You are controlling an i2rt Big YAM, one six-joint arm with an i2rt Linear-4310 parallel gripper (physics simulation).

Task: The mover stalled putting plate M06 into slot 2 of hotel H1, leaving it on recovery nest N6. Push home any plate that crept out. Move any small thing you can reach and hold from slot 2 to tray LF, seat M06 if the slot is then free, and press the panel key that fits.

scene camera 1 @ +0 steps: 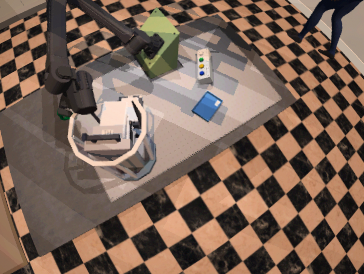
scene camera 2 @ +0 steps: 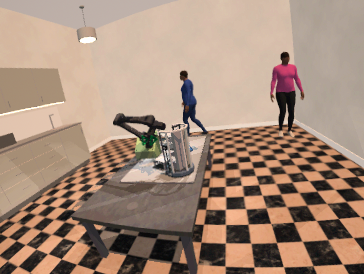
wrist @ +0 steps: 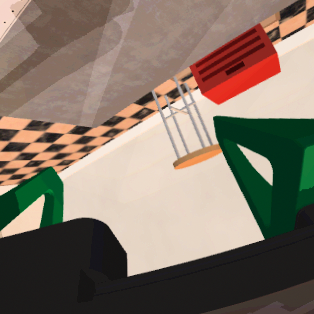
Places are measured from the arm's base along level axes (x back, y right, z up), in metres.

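Pixels of known places: gripper, fingertip midpoint: (scene camera 1: 64, 108) (scene camera 2: 146, 145) (wrist: 132, 150); arm's base, origin of the base link: (scene camera 1: 154, 46) (scene camera 2: 149, 143).
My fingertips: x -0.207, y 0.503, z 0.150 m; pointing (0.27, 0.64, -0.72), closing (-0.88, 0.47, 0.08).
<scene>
For each thing: its top centre in the pictures, then the offset to it from my fingertips. Level surfaces: height alone.
- round white hotel structure, middle of its top: (scene camera 1: 102, 122) (scene camera 2: 171, 125) dx -0.203, dy -0.116, dz +0.112 m
- blue tray, middle of its top: (scene camera 1: 208, 105) dx -0.188, dy -0.594, dz -0.283 m
- key panel, middle of its top: (scene camera 1: 206, 61) dx +0.024, dy -0.726, dz -0.216 m
- pale perforated board, its level: dz -0.300 m
- grey table, its level: dz -0.313 m
My gripper (scene camera 1: 63, 117) (scene camera 2: 148, 140) (wrist: 132, 150) has green fingers that stand wide open and empty. In scene camera 1 it is at the left of the round white hotel structure (scene camera 1: 76, 146) (scene camera 2: 180, 150), partly hidden by the wrist. The hotel stands upright on the pale board, with light blocks and a dark handle inside its top ring. Its slots, plate M06 and nest N6 cannot be made out. A blue tray (scene camera 1: 206, 106) with a white label lies right of the hotel. The key panel (scene camera 1: 204, 67) shows green, yellow and blue keys.
A green angled pedestal (scene camera 1: 167, 56) carries the arm's base at the back of the pale perforated board (scene camera 1: 175, 142). The grey table (scene camera 1: 55, 215) (scene camera 2: 145, 215) extends beyond it. The wrist view shows a red box (wrist: 235, 65) and a stool (wrist: 197, 157) beyond the table.
</scene>
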